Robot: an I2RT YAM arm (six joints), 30 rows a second.
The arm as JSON. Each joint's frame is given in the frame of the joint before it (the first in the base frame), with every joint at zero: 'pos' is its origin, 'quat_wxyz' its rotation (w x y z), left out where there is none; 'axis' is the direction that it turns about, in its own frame. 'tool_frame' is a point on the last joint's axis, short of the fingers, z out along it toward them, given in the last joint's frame.
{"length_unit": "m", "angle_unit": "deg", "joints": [
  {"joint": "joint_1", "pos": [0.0, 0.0, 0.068], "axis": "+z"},
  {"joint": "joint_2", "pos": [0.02, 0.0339, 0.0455], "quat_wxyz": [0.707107, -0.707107, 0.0, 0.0], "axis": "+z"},
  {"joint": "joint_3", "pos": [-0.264, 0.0, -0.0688], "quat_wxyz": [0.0, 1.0, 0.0, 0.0], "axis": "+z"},
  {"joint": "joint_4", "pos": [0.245, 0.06, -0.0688], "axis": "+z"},
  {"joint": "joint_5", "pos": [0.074, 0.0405, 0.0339], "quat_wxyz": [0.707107, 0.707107, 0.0, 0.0], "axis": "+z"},
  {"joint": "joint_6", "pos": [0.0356, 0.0, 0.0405], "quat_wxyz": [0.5, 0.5, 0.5, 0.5], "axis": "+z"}
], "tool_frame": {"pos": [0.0, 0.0, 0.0], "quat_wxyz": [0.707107, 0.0, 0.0, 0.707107]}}
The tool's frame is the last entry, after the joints.
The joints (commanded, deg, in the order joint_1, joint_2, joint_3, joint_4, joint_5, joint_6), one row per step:
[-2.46, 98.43, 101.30, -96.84, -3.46, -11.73]
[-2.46, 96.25, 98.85, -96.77, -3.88, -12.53]
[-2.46, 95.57, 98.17, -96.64, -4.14, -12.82]
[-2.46, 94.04, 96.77, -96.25, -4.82, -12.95]
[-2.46, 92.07, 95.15, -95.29, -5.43, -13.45]
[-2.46, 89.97, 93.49, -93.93, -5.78, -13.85]
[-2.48, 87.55, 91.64, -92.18, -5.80, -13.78]
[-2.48, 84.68, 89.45, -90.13, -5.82, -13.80]
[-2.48, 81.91, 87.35, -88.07, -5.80, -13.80]
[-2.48, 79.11, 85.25, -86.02, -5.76, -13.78]
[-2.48, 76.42, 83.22, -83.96, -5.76, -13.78]
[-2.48, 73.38, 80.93, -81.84, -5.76, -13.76]
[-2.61, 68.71, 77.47, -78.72, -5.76, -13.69]
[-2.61, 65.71, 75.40, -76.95, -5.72, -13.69]
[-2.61, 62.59, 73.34, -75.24, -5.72, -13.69]
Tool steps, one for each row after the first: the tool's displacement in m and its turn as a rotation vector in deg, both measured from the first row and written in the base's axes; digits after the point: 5 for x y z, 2 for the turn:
[-0.00998, 0.00069, 0.00019, 0.48, 0.13, 0.77]
[-0.01284, 0.00097, 0.00050, 0.75, -0.03, 1.04]
[-0.01901, 0.00166, 0.00161, 1.41, -0.60, 1.13]
[-0.02599, 0.00234, 0.00348, 1.98, -1.98, 1.61]
[-0.03278, 0.00285, 0.00545, 2.24, -3.83, 2.02]
[-0.04025, 0.00309, 0.00766, 2.11, -6.14, 1.98]
[-0.04917, 0.00349, 0.00990, 1.97, -8.87, 2.06]
[-0.05760, 0.00384, 0.01175, 1.78, -11.59, 2.12]
[-0.06616, 0.00419, 0.01332, 1.58, -14.33, 2.15]
[-0.07418, 0.00454, 0.01445, 1.41, -17.05, 2.20]
[-0.08356, 0.00494, 0.01524, 1.23, -19.91, 2.24]
[-0.09802, 0.00513, 0.01573, 0.95, -24.23, 2.13]
[-0.10756, 0.00554, 0.01603, 0.74, -26.92, 2.17]
[-0.11755, 0.00599, 0.01619, 0.56, -29.68, 2.22]

